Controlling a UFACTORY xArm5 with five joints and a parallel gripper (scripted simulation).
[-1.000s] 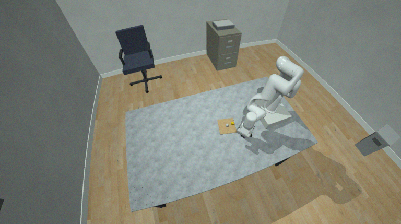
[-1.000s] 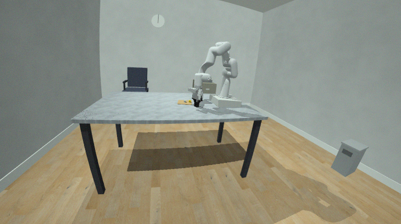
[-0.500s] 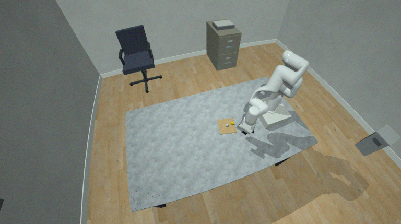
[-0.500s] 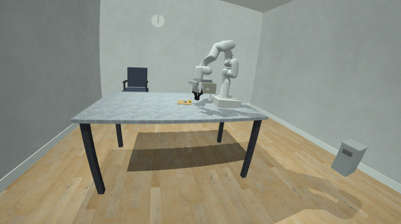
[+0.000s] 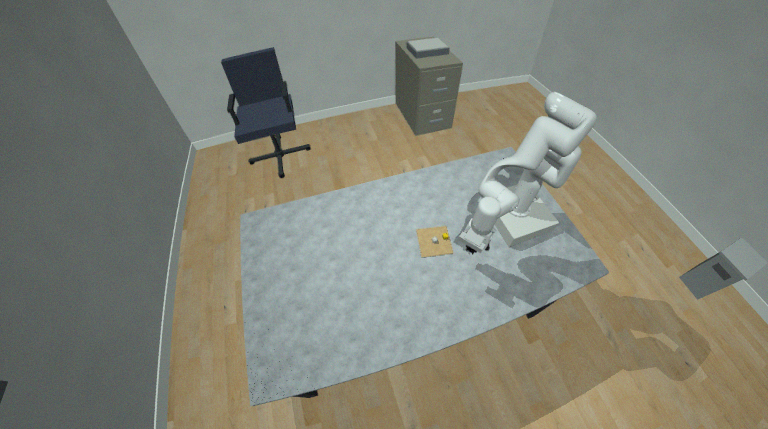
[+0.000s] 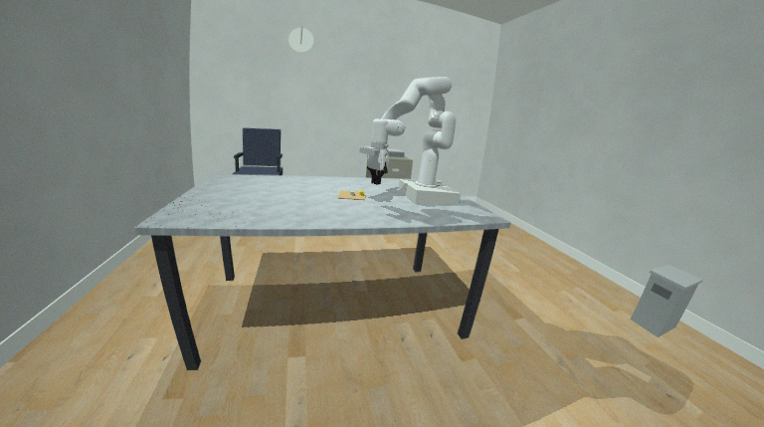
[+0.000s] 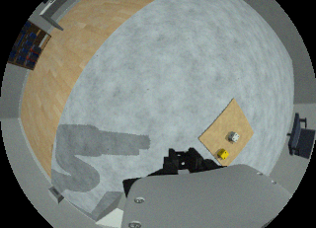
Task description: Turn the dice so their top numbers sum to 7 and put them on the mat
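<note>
The white die is 140 mm to the right of my hand, 110 mm below it and 80 mm ahead of it. The rest, counted from my hand: black die (10 mm below); yellow die (140 mm to the right, 110 mm below, 30 mm ahead); tan mat (140 mm to the right, 120 mm below, 80 mm ahead).
</note>
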